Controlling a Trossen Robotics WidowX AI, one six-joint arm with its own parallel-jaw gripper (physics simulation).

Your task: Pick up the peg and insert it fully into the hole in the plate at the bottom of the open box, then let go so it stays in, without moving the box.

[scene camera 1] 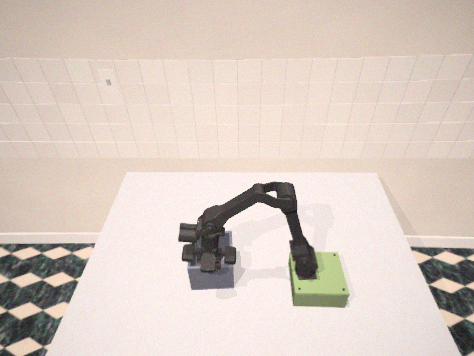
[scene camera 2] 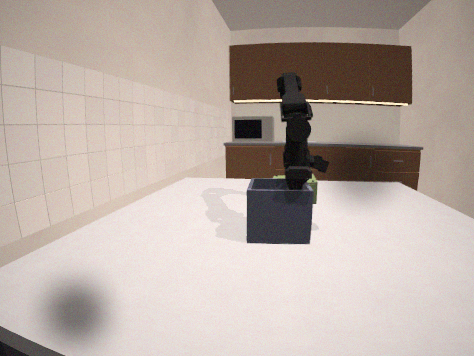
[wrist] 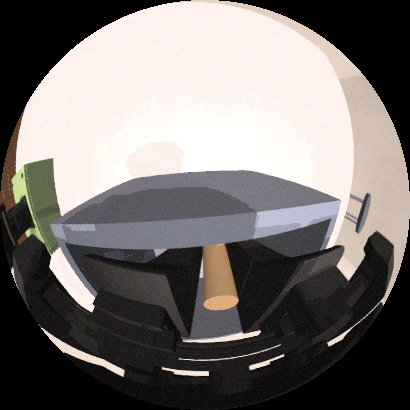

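Pixels of known places: gripper, between the fingertips: [wrist: 211, 228]; arm's base, origin of its link: [scene camera 1: 305, 271].
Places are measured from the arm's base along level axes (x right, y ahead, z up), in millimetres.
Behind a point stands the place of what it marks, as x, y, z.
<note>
The open box [scene camera 1: 212, 279] @[6, 336, -17] [scene camera 2: 278, 215] @[91, 418, -6] [wrist: 155, 232] is dark blue-grey and stands upright on the table. My gripper [scene camera 2: 298, 186] [wrist: 211, 228] @[40, 348, 5] reaches down into its opening, toward the right side in scene camera 2. In the wrist view the gripper is shut on the peg [wrist: 219, 282] @[35, 343, 58], a tan round rod whose flat end faces the camera between the two black fingers. The peg's far end is hidden by the box rim and the fingers. The plate and its hole do not show, so I cannot tell whether the peg is in the hole.
The arm's base stands on a green block [scene camera 1: 326, 277] @[-29, -67, 2] [scene camera 2: 314, 194] @[-71, 54, -44] [wrist: 44, 205] @[6, 47, -40], to the right of the box in scene camera 1 and behind it in scene camera 2. The box walls surround the fingers closely. The white table [scene camera 1: 260, 325] @[-141, 178, -82] [scene camera 2: 175, 290] @[282, 636, -82] carries the box and block.
</note>
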